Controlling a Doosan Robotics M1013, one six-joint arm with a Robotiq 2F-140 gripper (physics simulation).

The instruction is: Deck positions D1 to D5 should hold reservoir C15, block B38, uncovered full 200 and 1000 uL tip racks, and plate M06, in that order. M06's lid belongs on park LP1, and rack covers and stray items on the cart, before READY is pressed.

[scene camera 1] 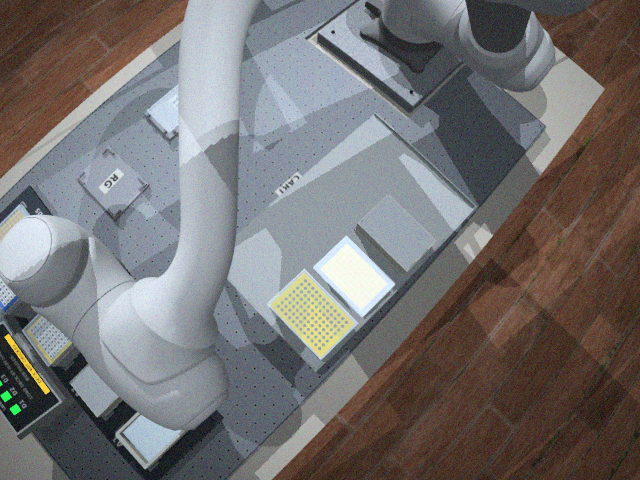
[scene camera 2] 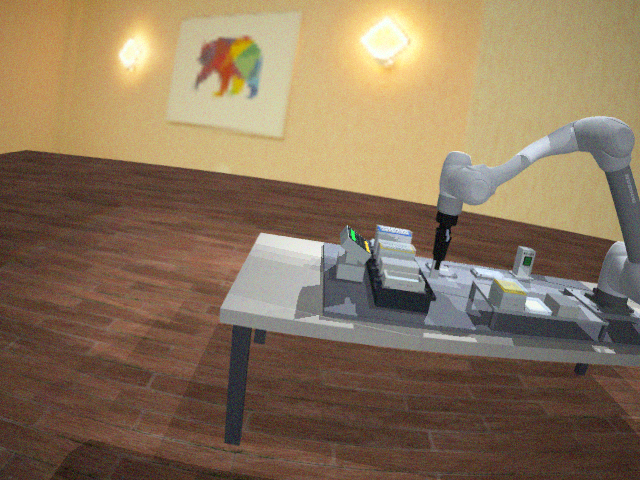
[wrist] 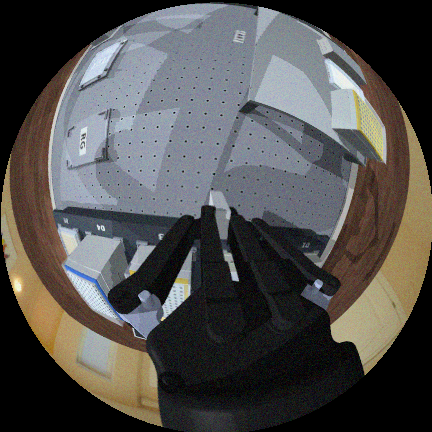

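Seen in the pictures: gripper, fingertip midpoint: [scene camera 2: 433,278] [wrist: 214,201]; arm's base, origin of the base link: [scene camera 1: 408,34] [scene camera 2: 608,304].
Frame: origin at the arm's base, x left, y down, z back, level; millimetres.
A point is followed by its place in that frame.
Note:
My gripper [scene camera 2: 436,267] @(y -29, x 5, z -856 mm) [wrist: 214,201] @(y -29, x 5, z -856 mm) is shut and empty, its tips low over the pegboard on the cart side of the deck. The arm hides it in scene camera 1. At D1 sits the pale-blue-topped reservoir [scene camera 1: 150,436] @(y -56, x 175, z -1031 mm) [scene camera 2: 403,280] @(y -71, x 212, z -1023 mm); at D2, the grey block [scene camera 1: 95,391] @(y -82, x 51, z -1034 mm). At D3 stands a yellow-edged tip rack [scene camera 1: 50,338] @(y -111, x -69, z -1018 mm) [wrist: 176,296] @(y -111, x -46, z -957 mm), uncovered; at D4, a blue-edged rack [wrist: 92,296] @(y -145, x -176, z -955 mm) [scene camera 2: 394,234] @(y -129, x -156, z -986 mm), also uncovered. The cream plate [scene camera 1: 12,221] @(y -53, x -341, z -938 mm) [wrist: 69,239] @(y -54, x -305, z -925 mm) at D5 shows partly. Park LP1 [scene camera 1: 166,111] @(y 0, x -285, z -535 mm) [wrist: 102,62] looks pale; a lid there cannot be confirmed.
The cart [scene camera 1: 330,175] @(y -42, x 105, z -438 mm) [wrist: 295,65] @(y -42, x 119, z -608 mm) holds a yellow-topped rack [scene camera 1: 312,314] @(y -112, x 255, z -675 mm) [wrist: 369,125] @(y -113, x 219, z -687 mm), a cream-topped item [scene camera 1: 355,276] @(y -58, x 268, z -567 mm) and a grey block [scene camera 1: 395,232] @(y -84, x 274, z -463 mm). The RG stand [scene camera 1: 112,180] @(y 10, x -264, z -728 mm) [wrist: 90,140] @(y 10, x -237, z -739 mm) lies nearby. A console [scene camera 1: 25,382] @(y -99, x -57, z -1116 mm) [scene camera 2: 355,242] @(y -117, x 0, z -1152 mm) stands behind the deck; a box with a green patch [scene camera 2: 524,262] @(y -54, x -322, z -309 mm) stands farther off.

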